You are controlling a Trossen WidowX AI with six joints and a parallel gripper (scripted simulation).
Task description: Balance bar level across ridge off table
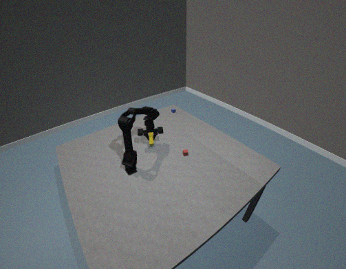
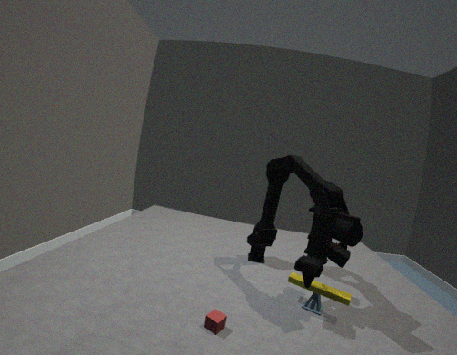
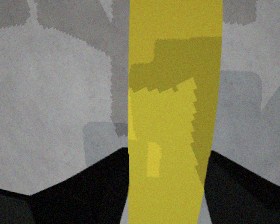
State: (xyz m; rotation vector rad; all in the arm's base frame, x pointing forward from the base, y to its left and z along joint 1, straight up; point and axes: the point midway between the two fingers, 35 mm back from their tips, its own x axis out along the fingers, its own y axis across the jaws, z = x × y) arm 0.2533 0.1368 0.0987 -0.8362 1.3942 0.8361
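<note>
Right now my gripper tip is 10 mm short of the yellow bar and 30 mm to the right of it. Round my gripper tip: red cube 150 mm ahead, 230 mm to the right, 50 mm below; then blue cube 490 mm ahead, 360 mm to the left, 50 mm below.
</note>
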